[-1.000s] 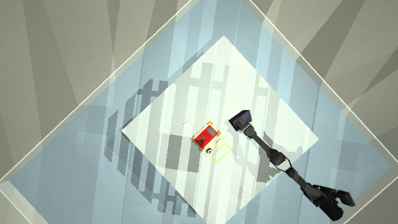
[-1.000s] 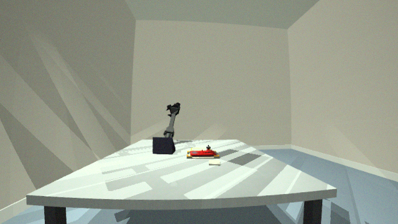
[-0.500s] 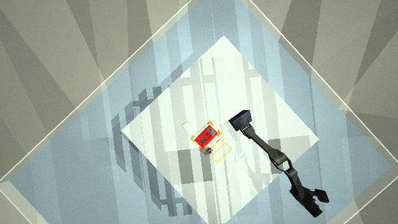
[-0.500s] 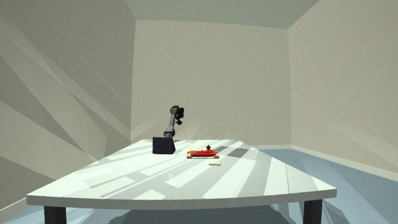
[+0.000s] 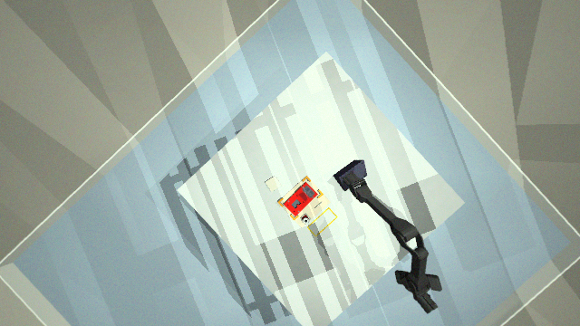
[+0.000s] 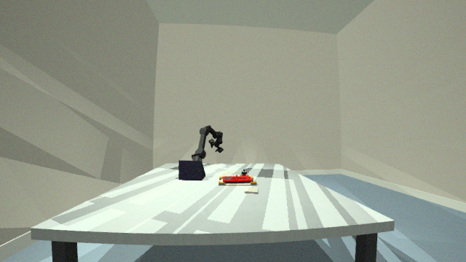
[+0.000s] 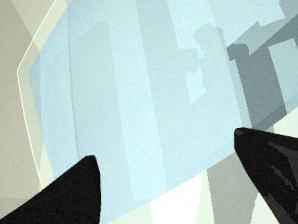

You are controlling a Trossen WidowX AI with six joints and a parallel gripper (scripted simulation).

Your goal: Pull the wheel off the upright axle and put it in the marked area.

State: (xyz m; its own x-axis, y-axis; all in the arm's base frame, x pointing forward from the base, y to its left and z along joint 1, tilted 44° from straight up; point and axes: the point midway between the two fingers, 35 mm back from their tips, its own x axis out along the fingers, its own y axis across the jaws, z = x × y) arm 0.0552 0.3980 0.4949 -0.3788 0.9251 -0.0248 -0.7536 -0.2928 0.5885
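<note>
Right now the dark wheel is 59 cm to the right of my gripper tip, 31 cm ahead of it and 12 cm below it. Round my gripper tip: pale square tile: 89 cm to the right, 34 cm ahead, 16 cm below.
</note>
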